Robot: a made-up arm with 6 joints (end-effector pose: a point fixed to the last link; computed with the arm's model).
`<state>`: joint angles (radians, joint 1 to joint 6).
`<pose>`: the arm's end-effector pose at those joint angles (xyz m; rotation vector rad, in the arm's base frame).
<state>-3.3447 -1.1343 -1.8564 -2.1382 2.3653 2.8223</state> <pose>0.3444 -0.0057 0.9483 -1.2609 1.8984 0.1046</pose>
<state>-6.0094 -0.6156 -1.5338 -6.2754 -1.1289 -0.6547</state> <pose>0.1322 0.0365 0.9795 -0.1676 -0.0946 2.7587</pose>
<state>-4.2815 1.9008 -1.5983 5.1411 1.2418 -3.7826</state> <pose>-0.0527 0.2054 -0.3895 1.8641 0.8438 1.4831</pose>
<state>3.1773 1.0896 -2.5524 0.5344 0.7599 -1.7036</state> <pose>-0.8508 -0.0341 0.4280 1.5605 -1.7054 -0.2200</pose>
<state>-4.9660 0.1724 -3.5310 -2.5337 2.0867 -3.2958</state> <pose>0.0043 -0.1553 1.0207 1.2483 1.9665 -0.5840</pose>
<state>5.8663 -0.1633 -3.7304 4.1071 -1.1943 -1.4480</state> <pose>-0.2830 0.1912 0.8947 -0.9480 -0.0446 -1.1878</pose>
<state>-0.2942 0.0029 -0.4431 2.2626 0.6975 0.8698</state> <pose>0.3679 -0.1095 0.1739 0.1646 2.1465 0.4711</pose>
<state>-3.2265 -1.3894 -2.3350 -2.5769 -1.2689 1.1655</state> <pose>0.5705 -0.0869 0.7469 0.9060 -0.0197 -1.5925</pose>
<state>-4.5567 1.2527 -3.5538 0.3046 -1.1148 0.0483</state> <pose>-0.0607 0.5309 0.7626 -0.0071 0.3941 -1.1796</pose>
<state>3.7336 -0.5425 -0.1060 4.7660 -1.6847 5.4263</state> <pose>-0.1492 -0.1657 0.3400 1.4148 0.4051 0.5545</pose>
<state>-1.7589 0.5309 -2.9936 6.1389 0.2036 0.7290</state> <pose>-0.0768 -0.4298 1.0347 0.3688 -0.9603 1.8107</pose>
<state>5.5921 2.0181 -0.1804 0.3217 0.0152 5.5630</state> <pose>-0.2239 0.1662 0.0974 -1.4927 0.2248 1.7150</pose>
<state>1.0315 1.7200 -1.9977 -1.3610 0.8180 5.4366</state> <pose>0.2920 0.4657 -0.2975 0.0232 2.3926 -0.4576</pose>
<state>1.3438 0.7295 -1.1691 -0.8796 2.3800 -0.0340</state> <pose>0.1687 0.4715 0.1108 0.7570 0.8139 -0.7241</pose>
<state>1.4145 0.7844 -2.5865 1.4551 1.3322 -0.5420</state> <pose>0.0702 0.7473 0.6919 -0.9165 -1.3515 0.2775</pose>
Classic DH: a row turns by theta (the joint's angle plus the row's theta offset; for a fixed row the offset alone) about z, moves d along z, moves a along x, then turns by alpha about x. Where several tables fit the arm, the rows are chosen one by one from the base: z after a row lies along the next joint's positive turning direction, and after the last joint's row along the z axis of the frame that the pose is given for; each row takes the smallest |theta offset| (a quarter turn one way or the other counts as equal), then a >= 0, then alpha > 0; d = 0 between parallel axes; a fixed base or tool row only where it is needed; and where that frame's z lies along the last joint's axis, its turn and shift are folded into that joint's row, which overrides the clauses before.
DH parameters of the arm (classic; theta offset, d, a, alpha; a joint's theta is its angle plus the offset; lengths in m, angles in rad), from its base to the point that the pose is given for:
joint 1: 0 0.2945 0 -1.5708
joint 2: -1.3848 0 0.3239 0
joint 3: 1.3848 0 0.1037 -1.5708
joint 4: 0 0.4582 0 1.5708
joint 5: 0 0 0.0471 -1.5708
joint 6: 0 0.0601 0 0

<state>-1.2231 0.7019 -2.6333 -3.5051 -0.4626 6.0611</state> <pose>0.2144 -0.6635 0.7088 0.7456 1.7138 -1.4333</pose>
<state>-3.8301 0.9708 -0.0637 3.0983 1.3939 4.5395</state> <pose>0.0095 -0.0106 -0.0143 -2.3075 -1.3728 0.2828</pose>
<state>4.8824 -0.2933 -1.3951 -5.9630 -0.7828 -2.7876</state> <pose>0.0457 -0.4072 0.8458 0.7211 0.2056 -0.8567</pose>
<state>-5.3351 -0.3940 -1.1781 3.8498 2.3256 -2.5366</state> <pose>0.2643 0.2833 0.7735 0.6859 0.9034 -1.7053</pose>
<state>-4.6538 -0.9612 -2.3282 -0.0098 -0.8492 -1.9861</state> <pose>0.0269 -0.4720 0.9569 0.3159 -1.3287 2.4667</pose>
